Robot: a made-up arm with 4 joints.
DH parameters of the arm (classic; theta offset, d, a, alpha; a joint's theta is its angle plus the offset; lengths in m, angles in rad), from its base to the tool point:
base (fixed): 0 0 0 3.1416
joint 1: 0 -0.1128 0.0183 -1.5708
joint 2: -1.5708 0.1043 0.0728 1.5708
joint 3: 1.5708 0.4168 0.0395 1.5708
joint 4: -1.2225 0 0.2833 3.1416
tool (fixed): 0.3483 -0.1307 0 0
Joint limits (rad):
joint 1: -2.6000..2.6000
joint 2: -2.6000..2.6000
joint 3: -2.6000..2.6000
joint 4: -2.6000..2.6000
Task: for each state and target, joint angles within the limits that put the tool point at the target. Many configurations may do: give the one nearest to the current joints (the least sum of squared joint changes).
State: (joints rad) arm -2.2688 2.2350 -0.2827 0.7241
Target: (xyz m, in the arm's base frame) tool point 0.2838 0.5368 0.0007
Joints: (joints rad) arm -1.8056 2.3043 -0.1509 1.0792
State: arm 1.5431 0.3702 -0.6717 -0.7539
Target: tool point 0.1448 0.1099 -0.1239
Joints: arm 1.7361 0.5755 -0.4058 -1.3117
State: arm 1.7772 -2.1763 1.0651 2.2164
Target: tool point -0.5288 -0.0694 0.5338
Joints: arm 2.2376 -2.1021 0.9940 1.7001
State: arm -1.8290 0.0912 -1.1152 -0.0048
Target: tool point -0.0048 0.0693 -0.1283
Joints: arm -1.9059 0.7924 -1.1666 -0.1807
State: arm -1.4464 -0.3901 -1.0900 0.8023
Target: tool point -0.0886 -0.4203 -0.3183
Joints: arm -1.1181 0.0260 -1.1848 1.3260
